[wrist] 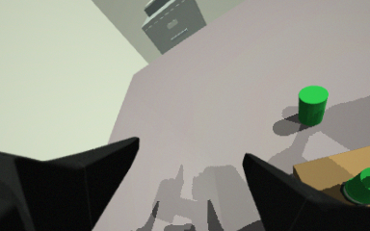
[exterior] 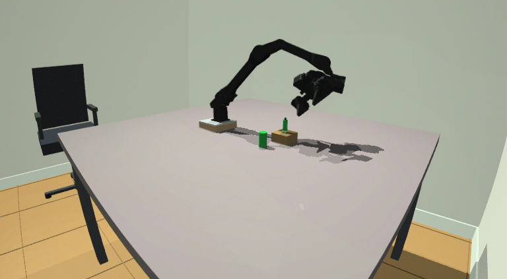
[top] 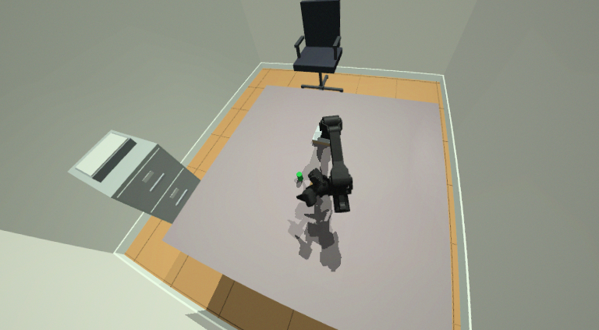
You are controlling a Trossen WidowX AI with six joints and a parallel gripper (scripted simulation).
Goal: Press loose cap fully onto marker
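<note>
My gripper tip is 12 cm past the green cap, 8 cm to the left of it and 11 cm above it. Round my gripper tip: tan holder block 11 cm behind, 3 cm to the left, 12 cm below.
</note>
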